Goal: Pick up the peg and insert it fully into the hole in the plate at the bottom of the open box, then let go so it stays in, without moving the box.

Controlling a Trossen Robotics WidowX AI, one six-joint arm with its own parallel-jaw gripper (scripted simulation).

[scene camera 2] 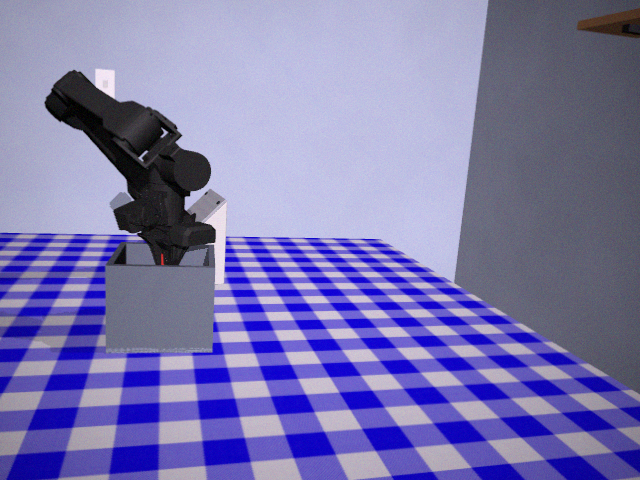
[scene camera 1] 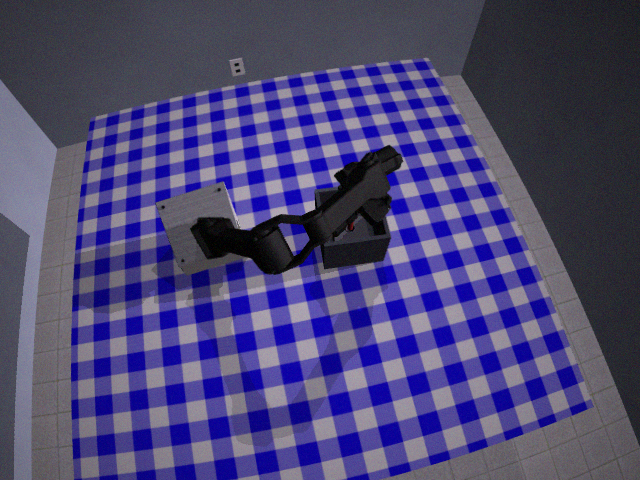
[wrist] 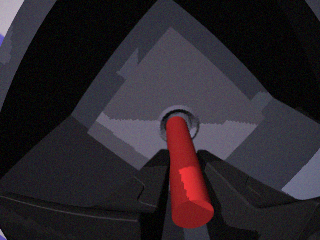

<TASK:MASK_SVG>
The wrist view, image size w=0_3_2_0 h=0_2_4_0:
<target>my gripper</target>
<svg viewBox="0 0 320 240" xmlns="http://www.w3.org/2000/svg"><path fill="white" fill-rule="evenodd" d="M197 151L197 157L214 209L213 217L206 223L210 240L320 240L320 196L307 200L292 198L261 183L207 150ZM169 150L160 149L123 186L90 207L55 203L11 192L0 193L0 229L7 240L161 240L169 189Z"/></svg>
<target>red peg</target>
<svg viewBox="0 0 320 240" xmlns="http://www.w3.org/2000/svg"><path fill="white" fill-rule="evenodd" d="M174 116L166 123L167 149L170 153L169 181L172 220L177 226L182 228L197 228L211 220L214 209L187 123L182 117Z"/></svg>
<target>grey box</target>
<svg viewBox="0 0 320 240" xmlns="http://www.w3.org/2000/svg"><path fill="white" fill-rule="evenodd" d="M168 190L168 201L161 240L210 240L206 224L188 229L179 227L173 222L171 216L171 197ZM0 46L0 193L11 192L66 205L90 207L109 196L133 177L138 169L135 169L89 135L87 131L131 72L138 66L161 36L172 27L222 71L265 116L262 122L224 161L261 183L295 199L306 200L320 196L320 0L24 0Z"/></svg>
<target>grey plate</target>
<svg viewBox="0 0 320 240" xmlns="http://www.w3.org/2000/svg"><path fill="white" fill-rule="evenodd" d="M172 27L163 34L142 59L87 132L138 170L160 149L167 149L166 122L171 117L179 116L186 121L196 153L199 149L207 150L222 160L225 160L265 118L228 77Z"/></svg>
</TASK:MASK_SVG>
